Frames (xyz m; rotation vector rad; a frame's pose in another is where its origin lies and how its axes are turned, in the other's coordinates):
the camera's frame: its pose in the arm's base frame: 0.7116 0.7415 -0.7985 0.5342 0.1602 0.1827
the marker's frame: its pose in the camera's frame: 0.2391 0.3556 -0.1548 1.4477 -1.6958 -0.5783
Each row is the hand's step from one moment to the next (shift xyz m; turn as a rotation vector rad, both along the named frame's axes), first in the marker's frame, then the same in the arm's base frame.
Working: the marker's frame: its pose in the arm's base frame: 0.8666 1.1690 -0.7704 1.8447 -1.3181 -1.0694

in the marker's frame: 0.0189 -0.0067 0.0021 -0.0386 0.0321 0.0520
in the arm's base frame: 0.0044 -0.0160 -0.0115 -0.0666 0.0253 0.0121
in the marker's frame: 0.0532 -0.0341 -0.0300 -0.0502 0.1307 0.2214
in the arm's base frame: 0.0507 -0.0392 -0.0279 -0.2614 0.0008 0.0172
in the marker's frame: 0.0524 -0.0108 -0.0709 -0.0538 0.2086 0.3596
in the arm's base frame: 0.0761 -0.0443 0.0114 -0.4181 -0.0240 0.0178
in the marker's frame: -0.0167 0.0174 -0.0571 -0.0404 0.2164 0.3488
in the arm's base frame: 0.0395 0.0124 0.0461 -0.4098 -0.0388 0.0261
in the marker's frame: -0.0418 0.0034 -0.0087 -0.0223 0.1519 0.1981
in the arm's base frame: -0.0011 0.0390 0.0177 -0.2456 -0.0315 0.0390
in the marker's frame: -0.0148 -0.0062 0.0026 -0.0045 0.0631 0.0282
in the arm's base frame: -0.0021 0.0159 -0.0027 -0.0537 -0.0159 0.0408
